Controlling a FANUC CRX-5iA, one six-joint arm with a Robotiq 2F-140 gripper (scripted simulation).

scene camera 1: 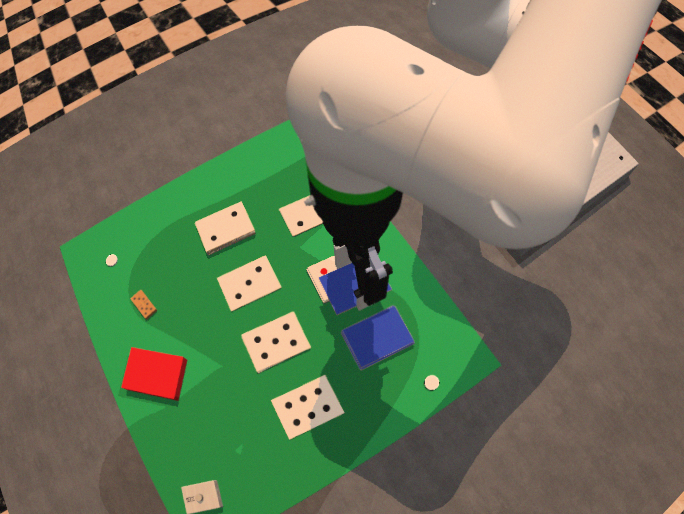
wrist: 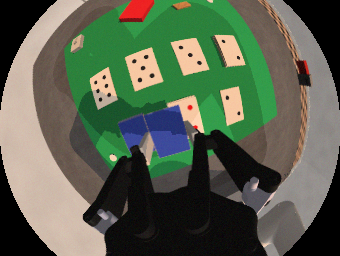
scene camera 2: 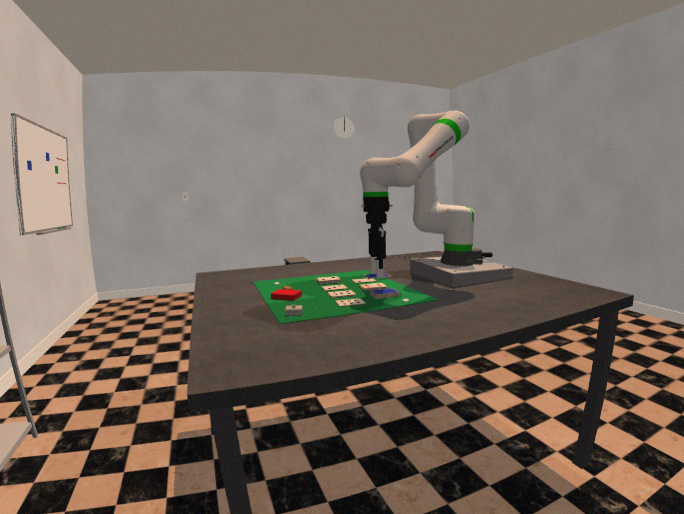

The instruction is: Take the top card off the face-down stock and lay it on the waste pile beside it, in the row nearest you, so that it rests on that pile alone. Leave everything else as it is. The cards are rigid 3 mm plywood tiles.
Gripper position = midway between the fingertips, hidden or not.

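There's a red block (scene camera 1: pixel 158 374) here, along with a green mat (scene camera 1: pixel 224 427). You'd find the mat in scene camera 2 (scene camera 2: pixel 316 303) as well, and in the wrist view (wrist: pixel 107 41). As for my gripper (scene camera 1: pixel 355 283), it also shows in scene camera 2 (scene camera 2: pixel 377 275) and in the wrist view (wrist: pixel 168 133).
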